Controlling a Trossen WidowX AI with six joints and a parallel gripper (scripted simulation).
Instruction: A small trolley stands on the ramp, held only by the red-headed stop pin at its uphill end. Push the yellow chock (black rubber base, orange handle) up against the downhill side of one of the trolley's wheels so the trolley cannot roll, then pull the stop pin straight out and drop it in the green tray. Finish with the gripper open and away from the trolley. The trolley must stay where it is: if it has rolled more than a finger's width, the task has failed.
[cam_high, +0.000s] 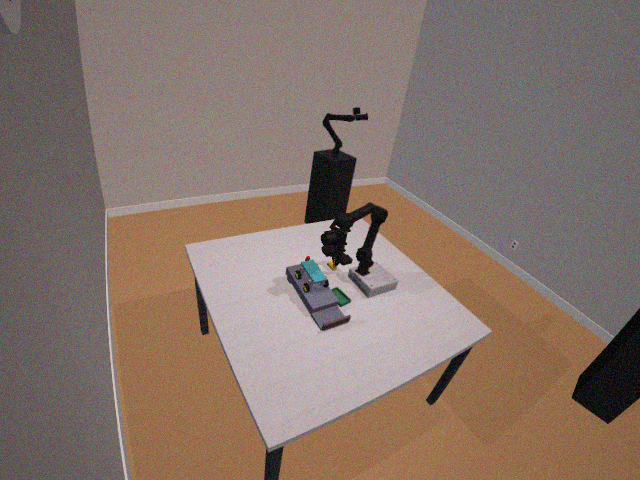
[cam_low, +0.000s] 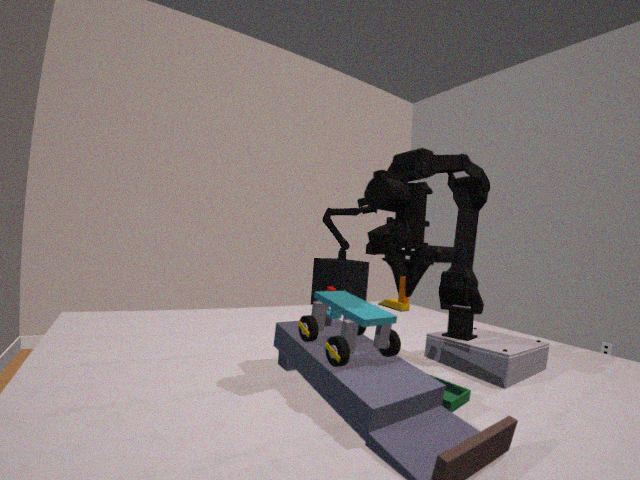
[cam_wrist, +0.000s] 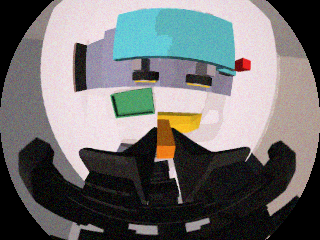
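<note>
The stop pin lies 7 cm ahead of my gripper tip, 13 cm to the right of it and 4 cm below it. Round my gripper tip: grey ramp (11 cm ahead, 3 cm to the right, 12 cm below); then yellow chock (2 cm to the right, 1 cm below); then trolley (11 cm ahead, 4 cm to the right, 6 cm below).
</note>
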